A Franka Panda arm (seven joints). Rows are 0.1 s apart.
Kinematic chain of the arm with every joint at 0, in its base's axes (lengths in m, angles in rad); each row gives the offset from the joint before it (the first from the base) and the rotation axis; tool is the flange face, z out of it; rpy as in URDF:
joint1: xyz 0 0 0.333 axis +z
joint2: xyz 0 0 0 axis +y
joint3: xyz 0 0 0.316 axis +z
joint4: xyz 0.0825 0 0 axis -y
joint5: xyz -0.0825 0 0.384 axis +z
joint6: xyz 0 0 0 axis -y
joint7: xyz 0.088 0 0 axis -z
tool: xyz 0 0 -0.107 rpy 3.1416 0 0
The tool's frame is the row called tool.
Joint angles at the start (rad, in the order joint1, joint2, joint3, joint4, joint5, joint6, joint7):
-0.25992 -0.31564 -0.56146 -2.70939 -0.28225 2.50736 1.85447
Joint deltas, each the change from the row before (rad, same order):
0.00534 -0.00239 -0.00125 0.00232 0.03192 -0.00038 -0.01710
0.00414 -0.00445 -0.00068 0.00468 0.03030 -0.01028 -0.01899
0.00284 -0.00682 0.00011 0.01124 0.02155 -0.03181 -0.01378
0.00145 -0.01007 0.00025 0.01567 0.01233 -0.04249 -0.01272
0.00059 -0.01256 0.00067 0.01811 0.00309 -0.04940 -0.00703
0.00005 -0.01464 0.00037 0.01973 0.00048 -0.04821 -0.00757
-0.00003 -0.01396 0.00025 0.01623 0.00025 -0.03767 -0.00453
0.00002 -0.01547 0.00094 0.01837 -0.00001 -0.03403 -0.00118
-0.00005 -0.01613 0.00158 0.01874 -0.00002 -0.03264 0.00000
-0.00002 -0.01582 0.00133 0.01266 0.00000 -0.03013 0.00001
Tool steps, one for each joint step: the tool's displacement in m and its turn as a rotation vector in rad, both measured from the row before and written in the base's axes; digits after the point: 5 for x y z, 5 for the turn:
0.00149 0.00033 0.00164 0.01454 -0.01471 -0.00319
0.00098 0.00007 0.00238 0.01687 -0.00982 -0.00088
0.00043 -0.00051 0.00386 0.02009 0.00337 -0.00015
0.00003 -0.00124 0.00588 0.01809 0.00854 0.00459
-0.00041 -0.00143 0.00728 0.01535 0.01318 0.00535
-0.00060 -0.00204 0.00893 0.01178 0.00989 0.00662
-0.00067 -0.00171 0.00830 0.00816 0.00469 0.00365
-0.00018 -0.00220 0.01021 0.00394 -0.00090 0.00053
-0.00023 -0.00207 0.01088 0.00255 -0.00283 -0.00031
-0.00118 -0.00060 0.00842 0.00537 -0.00030 0.00059

